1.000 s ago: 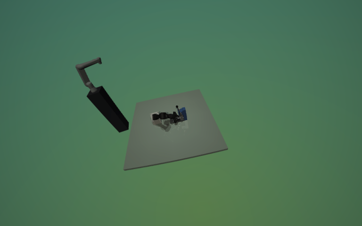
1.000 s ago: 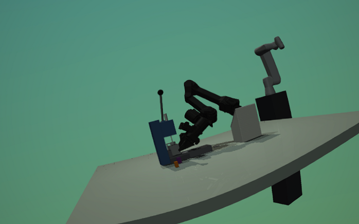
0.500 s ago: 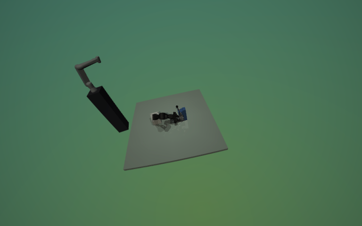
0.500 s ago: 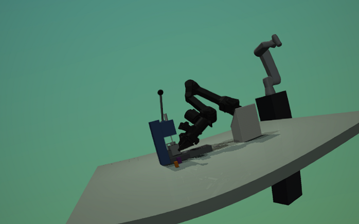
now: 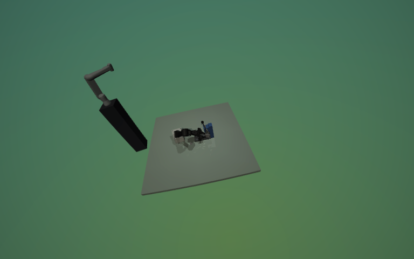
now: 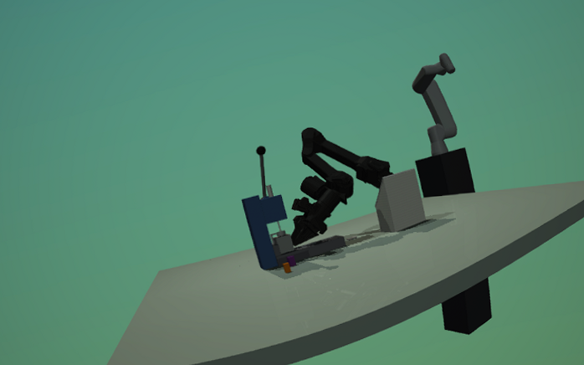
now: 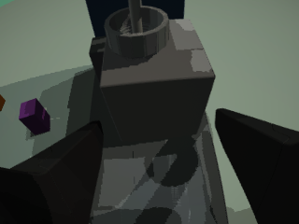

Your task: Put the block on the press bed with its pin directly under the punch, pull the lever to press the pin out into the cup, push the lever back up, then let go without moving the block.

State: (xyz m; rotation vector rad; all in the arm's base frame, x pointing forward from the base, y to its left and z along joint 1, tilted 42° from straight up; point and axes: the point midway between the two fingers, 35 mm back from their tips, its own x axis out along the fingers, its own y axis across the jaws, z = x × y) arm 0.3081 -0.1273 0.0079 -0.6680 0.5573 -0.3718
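The grey punch is 100 mm above my gripper tip and 20 mm ahead of it. The rest, counted from my gripper tip: orange cube (170 mm to the left, 90 mm ahead, 30 mm below); grey lever (220 mm above, 60 mm to the right, 10 mm ahead).
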